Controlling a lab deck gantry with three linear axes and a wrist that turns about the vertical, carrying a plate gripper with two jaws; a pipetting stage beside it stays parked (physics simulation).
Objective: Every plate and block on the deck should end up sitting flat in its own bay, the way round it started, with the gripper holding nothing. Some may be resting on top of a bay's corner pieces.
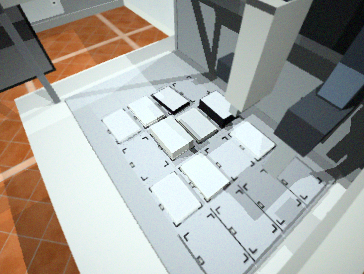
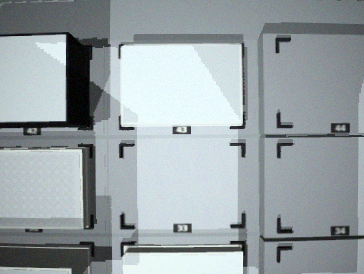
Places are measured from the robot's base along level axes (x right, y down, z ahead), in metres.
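Where they show: gripper, fingertip midpoint: [image 1: 283, 159]; robot's base at its link origin: [image 1: 102, 120].
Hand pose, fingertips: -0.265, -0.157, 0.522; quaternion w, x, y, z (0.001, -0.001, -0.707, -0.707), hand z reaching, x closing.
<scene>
Each offset is from my fingertips to the top centre of the thing, as dx, dy, dz. "spot": to the spot under its first point.
A dark-sided white-topped block {-0.099, +0.115, -0.294} [image 1: 216, 106] [image 2: 32, 77] stands at bay 42; I cannot tell if it rests on corner pieces. A white plate {-0.099, +0.142, -0.130} [image 1: 254, 140] [image 2: 175, 84] lies within bay 43's outline. Another plate {+0.008, +0.142, -0.294} [image 1: 197, 123] [image 2: 40, 187] is at bay 32. A thick pale block {+0.115, +0.115, -0.294} [image 1: 170, 132] is at bay 22, and a plate {+0.115, +0.142, -0.130} [image 1: 204, 175] [image 2: 182, 262] is at bay 23. A plate {+0.222, +0.142, -0.130} [image 1: 176, 196] lies at front left. A dark-rimmed plate {+0.008, +0.140, -0.449} [image 1: 171, 97] and two pale plates {+0.115, +0.142, -0.458} [image 1: 146, 110] {+0.222, +0.139, -0.450} [image 1: 121, 125] form the far left row. The gripper's dark body [image 1: 305, 122] is raised at the right; its jaws cannot be made out.
The pale pipetting column [image 1: 260, 55] stands left of the gripper body, near the dark-sided block. Corner pieces mark bay 33 {spot: +0.008, +0.157, -0.129} [image 2: 182, 185] below the plate in bay 43, and bays 44 {spot: -0.102, +0.142, +0.014} [image 2: 320, 80] and 34 {spot: +0.006, +0.142, +0.013} [image 2: 320, 185] to its right. Shadows cross the deck.
</scene>
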